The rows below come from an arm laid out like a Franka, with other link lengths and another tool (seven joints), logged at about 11 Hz.
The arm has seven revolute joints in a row. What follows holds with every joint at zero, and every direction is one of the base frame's.
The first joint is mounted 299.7 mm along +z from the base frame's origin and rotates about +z.
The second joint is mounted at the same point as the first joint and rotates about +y.
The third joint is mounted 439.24 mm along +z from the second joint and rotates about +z.
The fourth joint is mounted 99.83 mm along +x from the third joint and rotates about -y.
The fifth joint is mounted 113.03 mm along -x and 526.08 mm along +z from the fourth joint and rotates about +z.
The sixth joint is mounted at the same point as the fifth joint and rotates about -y.
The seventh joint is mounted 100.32 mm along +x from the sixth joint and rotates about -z.
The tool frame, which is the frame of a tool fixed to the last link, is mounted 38 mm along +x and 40 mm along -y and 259.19 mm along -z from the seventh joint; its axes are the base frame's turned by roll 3.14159, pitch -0.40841 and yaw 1.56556 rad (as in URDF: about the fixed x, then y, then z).
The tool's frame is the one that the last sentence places.
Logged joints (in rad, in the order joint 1, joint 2, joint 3, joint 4, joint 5, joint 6, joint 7), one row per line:
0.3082 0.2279 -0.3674 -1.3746 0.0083 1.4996 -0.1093
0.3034 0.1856 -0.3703 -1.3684 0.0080 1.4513 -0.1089
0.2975 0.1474 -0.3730 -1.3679 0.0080 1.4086 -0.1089
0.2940 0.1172 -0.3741 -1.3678 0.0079 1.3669 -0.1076
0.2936 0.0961 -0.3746 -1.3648 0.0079 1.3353 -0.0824
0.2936 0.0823 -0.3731 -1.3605 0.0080 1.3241 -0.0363
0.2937 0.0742 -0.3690 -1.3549 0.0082 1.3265 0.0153
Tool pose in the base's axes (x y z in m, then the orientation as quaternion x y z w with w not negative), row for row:
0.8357 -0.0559 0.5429 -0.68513 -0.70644 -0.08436 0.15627
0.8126 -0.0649 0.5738 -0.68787 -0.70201 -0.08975 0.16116
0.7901 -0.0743 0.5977 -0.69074 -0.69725 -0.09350 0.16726
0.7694 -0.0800 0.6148 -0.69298 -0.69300 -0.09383 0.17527
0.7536 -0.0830 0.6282 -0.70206 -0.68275 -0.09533 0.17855
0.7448 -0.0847 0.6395 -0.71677 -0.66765 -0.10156 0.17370
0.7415 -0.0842 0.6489 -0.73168 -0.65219 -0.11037 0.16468
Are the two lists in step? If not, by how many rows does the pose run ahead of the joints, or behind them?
They are in step.
